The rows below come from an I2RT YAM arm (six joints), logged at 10 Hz.
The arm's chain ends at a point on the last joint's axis. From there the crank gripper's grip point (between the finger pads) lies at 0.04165 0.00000 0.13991 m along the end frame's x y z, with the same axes.
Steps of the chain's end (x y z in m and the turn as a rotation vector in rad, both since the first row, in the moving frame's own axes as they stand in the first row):
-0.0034, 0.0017, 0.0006, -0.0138, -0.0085, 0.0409
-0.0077, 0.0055, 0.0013, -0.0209, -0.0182, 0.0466
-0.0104, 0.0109, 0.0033, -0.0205, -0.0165, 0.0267
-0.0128, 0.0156, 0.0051, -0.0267, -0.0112, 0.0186
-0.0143, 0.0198, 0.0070, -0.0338, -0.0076, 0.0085
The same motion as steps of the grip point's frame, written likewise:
-0.0047, 0.0053, 0.0009, -0.0138, -0.0085, 0.0409
-0.0104, 0.0103, 0.0020, -0.0209, -0.0182, 0.0466
-0.0128, 0.0149, 0.0039, -0.0205, -0.0165, 0.0267
-0.0144, 0.0201, 0.0055, -0.0267, -0.0112, 0.0186
-0.0154, 0.0249, 0.0072, -0.0338, -0.0076, 0.0085

